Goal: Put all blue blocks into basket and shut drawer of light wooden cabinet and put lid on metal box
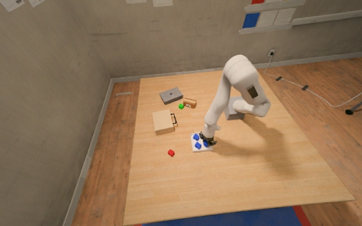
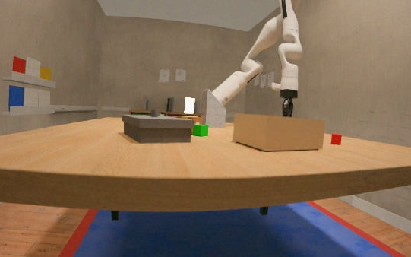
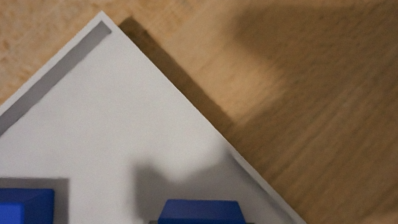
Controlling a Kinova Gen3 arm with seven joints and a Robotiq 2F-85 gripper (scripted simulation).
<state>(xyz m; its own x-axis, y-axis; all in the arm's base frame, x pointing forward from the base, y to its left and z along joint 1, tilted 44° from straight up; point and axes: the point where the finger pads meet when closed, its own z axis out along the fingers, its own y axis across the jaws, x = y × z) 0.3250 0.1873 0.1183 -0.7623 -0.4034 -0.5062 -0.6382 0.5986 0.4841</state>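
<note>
The white basket lies 30 mm ahead of my hand, 40 mm to the right of it and 40 mm below it. The rest, counted from my hand: red block: 260 mm ahead, 10 mm to the left, 30 mm below; then light wooden cabinet: 280 mm ahead, 260 mm to the right, 10 mm below; then drawer: 270 mm ahead, 260 mm to the right, 20 mm below.
</note>
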